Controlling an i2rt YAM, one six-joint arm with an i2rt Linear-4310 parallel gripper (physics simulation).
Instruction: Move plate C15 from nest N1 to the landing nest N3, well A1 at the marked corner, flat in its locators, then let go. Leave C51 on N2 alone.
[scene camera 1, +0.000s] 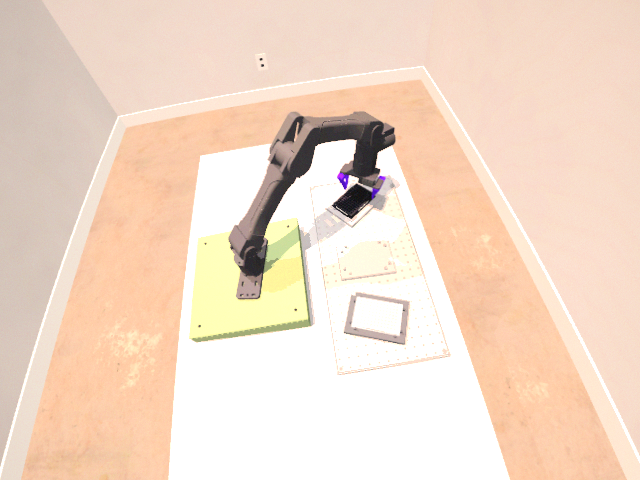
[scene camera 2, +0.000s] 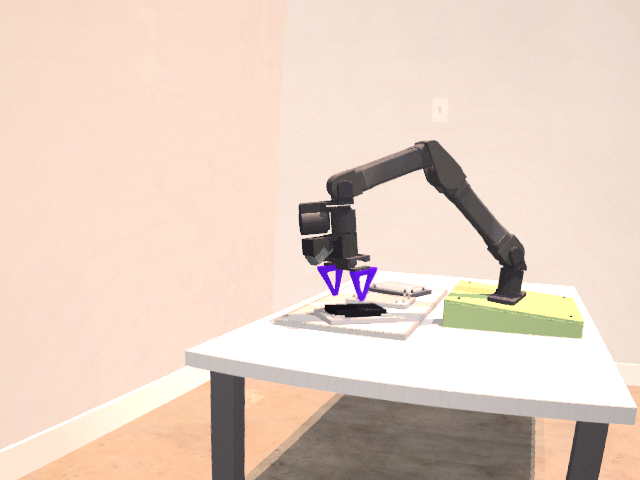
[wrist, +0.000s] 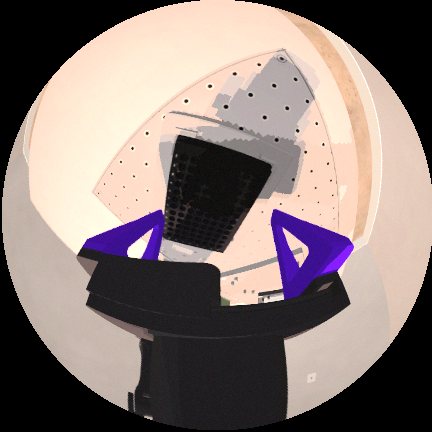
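Note:
A black well plate (scene camera 1: 353, 200) (scene camera 2: 355, 310) (wrist: 215, 185) lies on a pale nest (scene camera 1: 352, 222) (scene camera 2: 356, 319) at the far end of the perforated board, turned at an angle to the board's edges. It looks flat; its label and the marked corner cannot be read. My gripper (scene camera 1: 360, 192) (scene camera 2: 348, 297) (wrist: 217, 214) is open and empty, its purple fingertips apart and above the plate. A pale middle nest (scene camera 1: 366, 260) (scene camera 2: 403, 303) shows pins and no black plate. A grey-framed nest (scene camera 1: 375, 337) (scene camera 2: 421, 292) has a white centre. I cannot tell whether that white is a plate.
The perforated board (scene camera 1: 429, 330) (scene camera 2: 310, 324) (wrist: 245, 82) bears the nests on a white table (scene camera 1: 310, 423) (scene camera 2: 413, 387). The arm stands on a raised yellow-green block (scene camera 1: 227, 310) (scene camera 2: 511, 322) beside the board. Walls stand beyond the table.

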